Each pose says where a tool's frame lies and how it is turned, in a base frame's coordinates. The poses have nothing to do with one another.
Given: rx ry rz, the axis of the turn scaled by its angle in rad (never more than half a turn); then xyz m.
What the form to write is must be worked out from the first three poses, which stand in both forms.
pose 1, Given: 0.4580 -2.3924 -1.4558 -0.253 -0.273 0.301
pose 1, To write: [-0.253 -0.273 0.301], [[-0.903 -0.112 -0.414], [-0.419 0.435 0.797], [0.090 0.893 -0.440]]
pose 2, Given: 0.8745 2.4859 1.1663 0.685 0.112 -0.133
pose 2, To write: [0.685 0.112 -0.133], [[-0.785 0.411 0.463], [0.619 0.497 0.609], [0.020 0.764 -0.644]]
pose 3, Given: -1.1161 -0.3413 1.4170 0.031 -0.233 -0.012
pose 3, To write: [0.031 -0.233 -0.012], [[0.205 -0.602 -0.772], [0.888 -0.218 0.406], [-0.413 -0.768 0.490]]
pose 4, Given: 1.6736 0.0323 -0.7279 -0.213 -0.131 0.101
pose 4, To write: [-0.213 -0.131 0.101], [[0.801 0.406 -0.441], [-0.366 -0.251 -0.896], [-0.475 0.879 -0.053]]
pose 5, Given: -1.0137 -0.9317 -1.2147 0.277 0.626 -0.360
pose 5, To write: [0.277 0.626 -0.360], [[0.123 0.992 -0.029], [-0.285 0.063 0.957], [0.951 -0.109 0.290]]
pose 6, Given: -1.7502 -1.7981 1.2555 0.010 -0.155 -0.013
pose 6, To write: [0.010 -0.155 -0.013], [[-0.188 0.630 -0.754], [0.925 -0.146 -0.352], [-0.331 -0.763 -0.555]]
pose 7, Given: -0.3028 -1.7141 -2.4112 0.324 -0.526 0.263
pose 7, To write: [0.324 -0.526 0.263], [[-0.965 0.252 0.068], [-0.019 -0.326 0.945], [0.260 0.911 0.320]]
